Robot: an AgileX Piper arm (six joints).
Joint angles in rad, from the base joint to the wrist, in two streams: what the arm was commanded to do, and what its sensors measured. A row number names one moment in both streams.
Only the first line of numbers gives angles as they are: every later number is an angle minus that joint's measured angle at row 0.
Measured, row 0:
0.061 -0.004 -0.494 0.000 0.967 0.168
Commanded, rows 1 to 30:
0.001 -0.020 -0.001 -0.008 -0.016 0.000
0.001 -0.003 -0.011 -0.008 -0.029 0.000
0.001 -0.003 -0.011 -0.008 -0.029 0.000
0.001 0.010 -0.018 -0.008 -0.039 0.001
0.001 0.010 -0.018 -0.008 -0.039 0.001
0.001 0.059 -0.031 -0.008 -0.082 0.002
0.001 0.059 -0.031 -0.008 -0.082 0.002
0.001 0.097 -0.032 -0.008 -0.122 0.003
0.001 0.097 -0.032 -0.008 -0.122 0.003
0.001 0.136 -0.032 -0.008 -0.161 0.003
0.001 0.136 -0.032 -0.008 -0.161 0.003
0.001 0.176 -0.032 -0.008 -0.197 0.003
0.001 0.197 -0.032 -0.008 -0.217 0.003
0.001 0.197 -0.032 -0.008 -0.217 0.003
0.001 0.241 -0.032 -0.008 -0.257 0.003
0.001 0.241 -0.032 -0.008 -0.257 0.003
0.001 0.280 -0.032 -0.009 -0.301 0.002
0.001 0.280 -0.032 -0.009 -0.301 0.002
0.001 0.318 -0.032 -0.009 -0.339 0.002
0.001 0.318 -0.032 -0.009 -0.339 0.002
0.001 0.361 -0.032 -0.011 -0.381 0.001
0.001 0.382 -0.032 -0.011 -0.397 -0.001
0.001 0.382 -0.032 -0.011 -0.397 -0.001
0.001 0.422 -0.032 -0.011 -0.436 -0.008
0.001 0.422 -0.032 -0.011 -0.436 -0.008
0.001 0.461 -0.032 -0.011 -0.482 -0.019
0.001 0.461 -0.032 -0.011 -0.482 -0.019
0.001 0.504 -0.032 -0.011 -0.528 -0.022
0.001 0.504 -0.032 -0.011 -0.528 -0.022
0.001 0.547 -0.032 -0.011 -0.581 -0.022
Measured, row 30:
0.000 0.497 -0.026 0.000 -0.504 -0.007
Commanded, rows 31 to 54:
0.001 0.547 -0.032 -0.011 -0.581 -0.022
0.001 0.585 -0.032 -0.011 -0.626 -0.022
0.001 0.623 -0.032 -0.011 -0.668 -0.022
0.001 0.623 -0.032 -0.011 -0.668 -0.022
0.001 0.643 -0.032 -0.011 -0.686 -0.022
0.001 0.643 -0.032 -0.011 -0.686 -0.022
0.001 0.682 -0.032 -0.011 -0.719 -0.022
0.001 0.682 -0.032 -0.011 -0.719 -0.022
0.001 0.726 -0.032 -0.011 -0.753 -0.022
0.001 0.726 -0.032 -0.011 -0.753 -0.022
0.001 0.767 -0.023 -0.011 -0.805 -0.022
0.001 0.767 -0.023 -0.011 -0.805 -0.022
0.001 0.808 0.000 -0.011 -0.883 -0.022
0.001 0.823 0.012 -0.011 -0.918 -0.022
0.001 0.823 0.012 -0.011 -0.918 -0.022
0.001 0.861 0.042 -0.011 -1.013 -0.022
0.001 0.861 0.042 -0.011 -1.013 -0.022
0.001 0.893 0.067 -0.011 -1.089 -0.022
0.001 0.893 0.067 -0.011 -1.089 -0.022
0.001 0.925 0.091 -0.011 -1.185 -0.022
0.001 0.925 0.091 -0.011 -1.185 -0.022
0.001 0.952 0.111 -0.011 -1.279 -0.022
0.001 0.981 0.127 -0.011 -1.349 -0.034
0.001 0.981 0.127 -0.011 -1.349 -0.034
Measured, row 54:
0.000 0.949 0.107 0.000 -1.224 -0.011
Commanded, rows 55 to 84:
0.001 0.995 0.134 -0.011 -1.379 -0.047
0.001 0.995 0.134 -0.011 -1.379 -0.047
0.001 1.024 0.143 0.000 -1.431 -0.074
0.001 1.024 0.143 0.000 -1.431 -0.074
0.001 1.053 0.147 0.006 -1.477 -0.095
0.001 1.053 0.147 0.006 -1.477 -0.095
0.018 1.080 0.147 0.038 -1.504 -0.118
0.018 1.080 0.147 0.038 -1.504 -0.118
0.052 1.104 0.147 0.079 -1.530 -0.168
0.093 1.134 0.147 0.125 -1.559 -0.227
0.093 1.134 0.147 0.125 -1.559 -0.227
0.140 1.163 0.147 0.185 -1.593 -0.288
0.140 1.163 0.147 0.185 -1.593 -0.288
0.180 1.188 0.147 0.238 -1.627 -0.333
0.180 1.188 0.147 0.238 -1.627 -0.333
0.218 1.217 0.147 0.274 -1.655 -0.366
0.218 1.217 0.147 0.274 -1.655 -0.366
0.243 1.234 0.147 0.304 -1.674 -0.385
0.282 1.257 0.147 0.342 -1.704 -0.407
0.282 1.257 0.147 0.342 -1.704 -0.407
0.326 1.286 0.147 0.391 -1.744 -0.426
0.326 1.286 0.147 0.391 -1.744 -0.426
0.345 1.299 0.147 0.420 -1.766 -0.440
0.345 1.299 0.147 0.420 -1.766 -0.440
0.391 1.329 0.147 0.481 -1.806 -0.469
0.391 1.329 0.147 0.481 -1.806 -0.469
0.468 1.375 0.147 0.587 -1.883 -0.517
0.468 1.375 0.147 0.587 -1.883 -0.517
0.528 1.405 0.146 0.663 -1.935 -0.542
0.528 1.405 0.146 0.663 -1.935 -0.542
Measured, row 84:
0.464 1.373 0.147 0.560 -1.852 -0.493
